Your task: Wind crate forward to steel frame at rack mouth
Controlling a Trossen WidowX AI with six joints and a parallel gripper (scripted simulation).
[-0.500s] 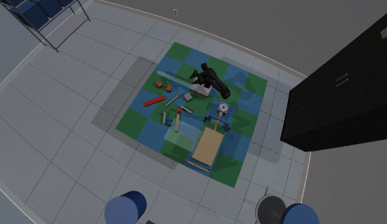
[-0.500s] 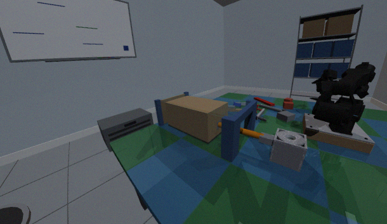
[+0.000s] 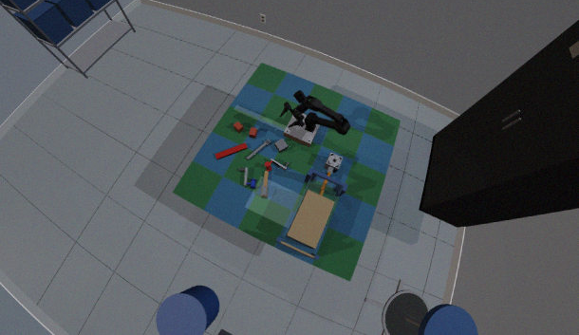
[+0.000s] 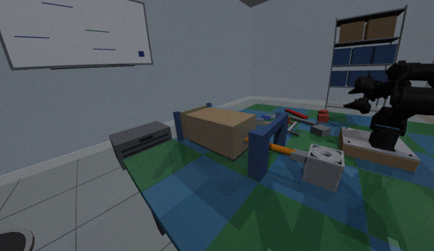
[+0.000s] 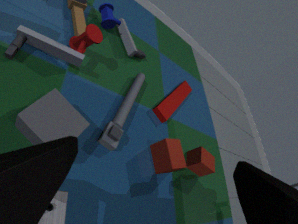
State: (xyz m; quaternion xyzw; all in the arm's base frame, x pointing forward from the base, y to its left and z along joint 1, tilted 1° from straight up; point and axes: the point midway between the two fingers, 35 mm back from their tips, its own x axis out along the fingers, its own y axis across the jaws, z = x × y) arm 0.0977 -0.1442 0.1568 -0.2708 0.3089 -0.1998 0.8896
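Right now the grey crank arm is 23 cm ahead of my gripper tip, 5 cm to the left of it and 17 cm below it. From my gripper tip the other things lie so: grey block 9 cm ahead, 2 cm to the left, 17 cm below; then red knob 26 cm ahead, 1 cm to the left, 16 cm below; then red bar 27 cm ahead, 28 cm to the right, 18 cm below.
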